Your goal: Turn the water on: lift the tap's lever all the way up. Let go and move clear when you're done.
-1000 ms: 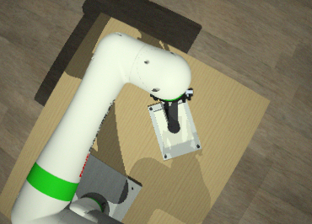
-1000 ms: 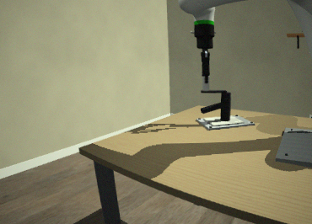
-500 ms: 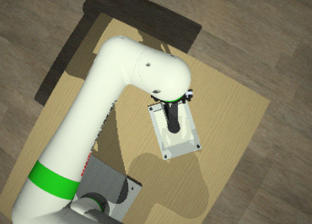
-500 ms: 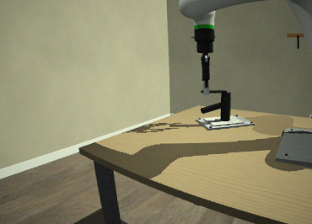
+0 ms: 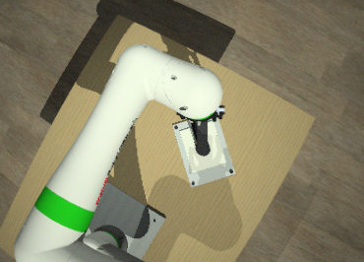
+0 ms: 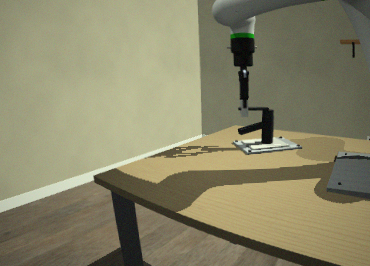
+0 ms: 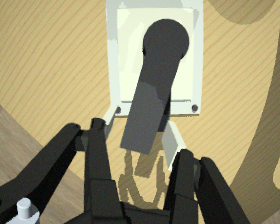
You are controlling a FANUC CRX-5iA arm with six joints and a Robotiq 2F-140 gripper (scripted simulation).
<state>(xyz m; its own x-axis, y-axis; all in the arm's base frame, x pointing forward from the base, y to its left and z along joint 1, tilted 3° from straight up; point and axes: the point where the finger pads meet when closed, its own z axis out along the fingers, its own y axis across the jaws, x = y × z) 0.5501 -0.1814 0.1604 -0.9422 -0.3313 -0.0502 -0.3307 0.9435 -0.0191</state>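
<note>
Right now my hand is 4 cm past the lever and 1 cm to the left of it. Round my hand: black tap 6 cm below, 6 cm behind, 2 cm to the right.
</note>
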